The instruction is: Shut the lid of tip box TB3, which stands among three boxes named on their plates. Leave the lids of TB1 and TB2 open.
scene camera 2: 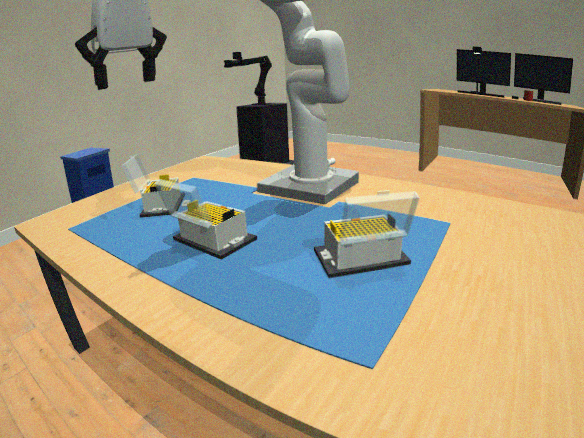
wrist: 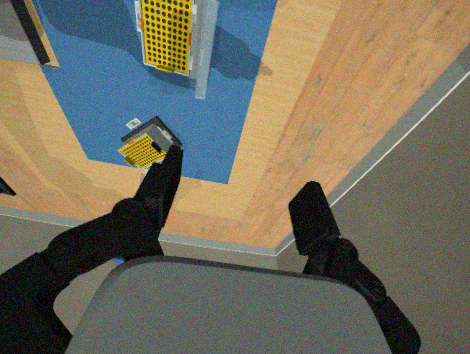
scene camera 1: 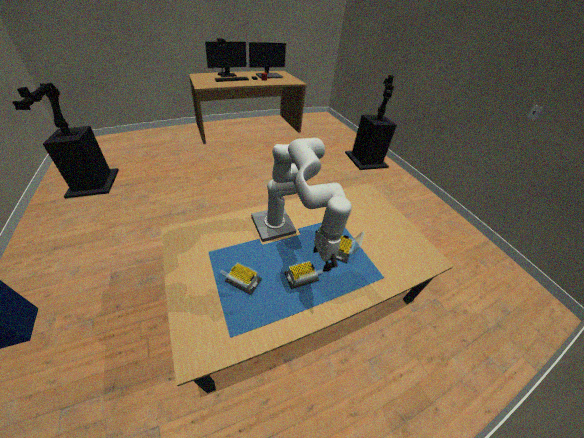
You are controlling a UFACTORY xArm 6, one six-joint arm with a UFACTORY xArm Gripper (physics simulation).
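Frame: origin at the arm's base, x right, y back, z down, level; centimetres.
Where they show: gripper, fingertip midpoint: (scene camera 2: 126,85) (wrist: 243,179) (scene camera 1: 321,260); arm's base at its link origin: (scene camera 2: 311,176) (scene camera 1: 274,221).
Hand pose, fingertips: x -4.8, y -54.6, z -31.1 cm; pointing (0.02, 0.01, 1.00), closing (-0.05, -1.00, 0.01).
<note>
Things, the pixels of their top centre, and the offset from my fingertips. "spot": a spot on its surface instead. Level surfaces: height alone.
- TB3 at its top centre: (scene camera 2: 209,206) (wrist: 163,33) (scene camera 1: 303,268) dx -0.5, dy +14.7, dz +26.6 cm
- third box at its top centre: (scene camera 2: 361,221) (scene camera 1: 342,242) dx -28.1, dy +27.2, dz +27.4 cm
- open lid at a spot on its surface: (scene camera 2: 382,206) spot: dx -35.5, dy +20.8, dz +20.9 cm
- blue mat at its surface level: dz +34.0 cm
- wooden table at its surface level: dz +34.3 cm
TB3 (scene camera 1: 302,271) (scene camera 2: 212,232) (wrist: 167,37) is the middle white box with a yellow rack of holes; its clear lid (scene camera 2: 182,190) (wrist: 203,55) is open. The box (scene camera 1: 345,245) (scene camera 2: 154,202) (wrist: 145,150) beyond it, right in scene camera 1, has an open lid (scene camera 1: 358,241) (scene camera 2: 134,172). The third box (scene camera 1: 242,276) (scene camera 2: 367,245) has an open lid (scene camera 2: 382,206). Their name plates are unreadable, so I cannot tell which is TB1 or TB2. My gripper (scene camera 1: 328,266) (scene camera 2: 125,84) (wrist: 243,179) is open and empty, high above the boxes and touching none.
The boxes stand on a blue mat (scene camera 1: 260,310) (scene camera 2: 250,295) (wrist: 225,125) on a wooden table (scene camera 1: 185,350) (scene camera 2: 480,325). The arm's base plate (scene camera 1: 267,234) (scene camera 2: 295,192) (wrist: 20,37) is at the mat's back edge. A desk (scene camera 1: 245,80) (scene camera 2: 500,120) stands farther back.
</note>
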